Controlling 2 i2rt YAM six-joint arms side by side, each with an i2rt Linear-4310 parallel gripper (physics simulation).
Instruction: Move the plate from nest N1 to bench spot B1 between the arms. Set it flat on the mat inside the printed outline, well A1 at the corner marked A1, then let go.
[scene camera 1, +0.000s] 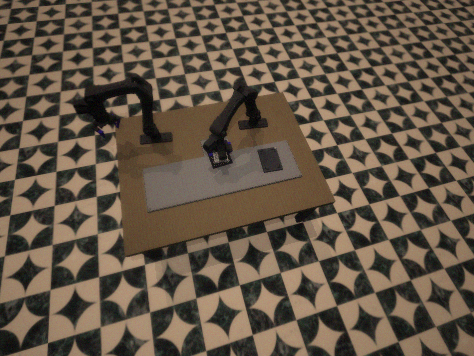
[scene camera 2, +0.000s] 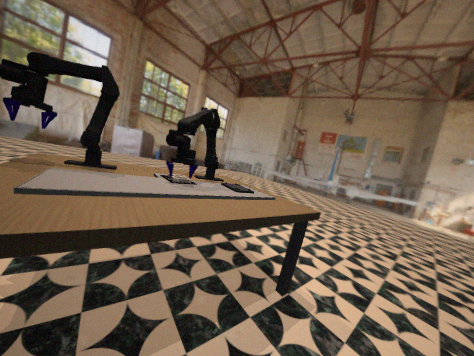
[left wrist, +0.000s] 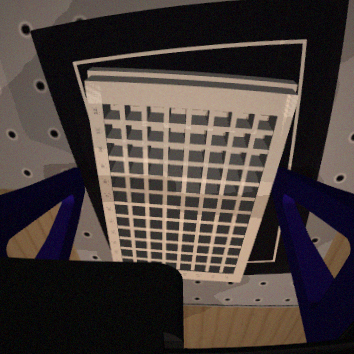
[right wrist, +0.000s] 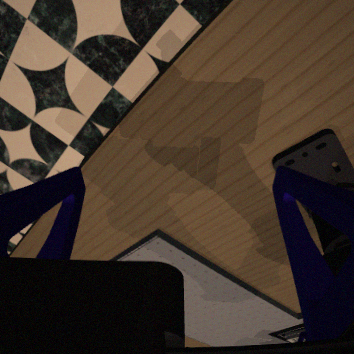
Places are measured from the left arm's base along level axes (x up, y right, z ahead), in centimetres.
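Pixels of known places: left gripper, fingertip midpoint: (scene camera 2: 180, 178) (left wrist: 177, 177); right gripper, fingertip midpoint: (scene camera 1: 111, 132) (scene camera 2: 28, 124) (right wrist: 178, 176); left arm's base at its link origin: (scene camera 1: 252, 124) (scene camera 2: 209, 179); right arm's base at its link origin: (scene camera 1: 156, 138) (scene camera 2: 92, 165).
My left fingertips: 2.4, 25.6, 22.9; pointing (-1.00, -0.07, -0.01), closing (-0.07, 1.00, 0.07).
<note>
Ahead of a thing's pixels: the offset from my left fingertips to its top centre, as dx, dy, dz. "*": to the spot under its first point. Level surfaces: height alone.
The white many-well plate {+0.5, +0.4, -1.5} (scene camera 1: 220, 158) (scene camera 2: 179, 178) (left wrist: 190, 95) lies over the black mat {dx -1.0} (left wrist: 322, 100) between the arms. In the left wrist view it sits askew to the printed outline {* -0.9, +0.0, +5.8} (left wrist: 190, 48); its left side covers part of the line and its near end reaches past the near line. Whether it rests fully flat is unclear. The A1 mark does not show. My left gripper (scene camera 1: 220, 151) (scene camera 2: 181, 176) (left wrist: 177, 177) is open, its fingers on either side of the plate and apart from it. My right gripper (scene camera 1: 109, 129) (scene camera 2: 29, 123) (right wrist: 178, 176) is open and empty, far left.
A dark rectangular nest {+0.6, -30.0, +7.2} (scene camera 1: 270, 160) (scene camera 2: 237, 188) lies right of the plate on the grey perforated board {dx -1.1} (scene camera 1: 175, 187) (scene camera 2: 100, 181) (left wrist: 40, 110) (right wrist: 225, 320). The board lies on a wooden table {dx -2.4} (scene camera 1: 200, 215) (scene camera 2: 200, 212) (right wrist: 225, 50). The right arm's base (right wrist: 325, 155) shows in the right wrist view.
</note>
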